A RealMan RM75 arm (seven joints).
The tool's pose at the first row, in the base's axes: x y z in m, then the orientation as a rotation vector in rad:
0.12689, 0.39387, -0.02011, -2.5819, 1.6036, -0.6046
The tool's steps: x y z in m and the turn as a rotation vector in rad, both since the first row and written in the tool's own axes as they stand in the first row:
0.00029, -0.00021, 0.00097, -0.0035, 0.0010, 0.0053
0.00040, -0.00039, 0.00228, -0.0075, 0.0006, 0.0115
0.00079, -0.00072, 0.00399, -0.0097, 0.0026, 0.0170
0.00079, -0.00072, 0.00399, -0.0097, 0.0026, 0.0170
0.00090, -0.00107, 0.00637, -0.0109, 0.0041, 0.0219
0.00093, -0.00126, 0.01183, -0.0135, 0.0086, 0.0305
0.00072, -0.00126, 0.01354, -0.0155, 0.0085, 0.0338
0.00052, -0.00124, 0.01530, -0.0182, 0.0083, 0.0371
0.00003, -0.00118, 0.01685, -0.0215, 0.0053, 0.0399
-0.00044, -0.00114, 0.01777, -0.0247, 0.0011, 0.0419
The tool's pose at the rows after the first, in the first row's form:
0.12752, 0.39355, -0.02087, -2.5794, 1.6127, -0.6034
0.12817, 0.39332, -0.02200, -2.5762, 1.6229, -0.5998
0.12920, 0.39285, -0.02338, -2.5726, 1.6316, -0.6007
0.12920, 0.39285, -0.02338, -2.5726, 1.6316, -0.6007
0.13036, 0.39252, -0.02546, -2.5688, 1.6387, -0.6017
0.13243, 0.39168, -0.03045, -2.5627, 1.6521, -0.6056
0.13294, 0.39158, -0.03209, -2.5609, 1.6575, -0.6039
0.13346, 0.39145, -0.03378, -2.5594, 1.6633, -0.6017
0.13376, 0.39159, -0.03537, -2.5586, 1.6681, -0.5951
0.13386, 0.39183, -0.03637, -2.5584, 1.6715, -0.5870

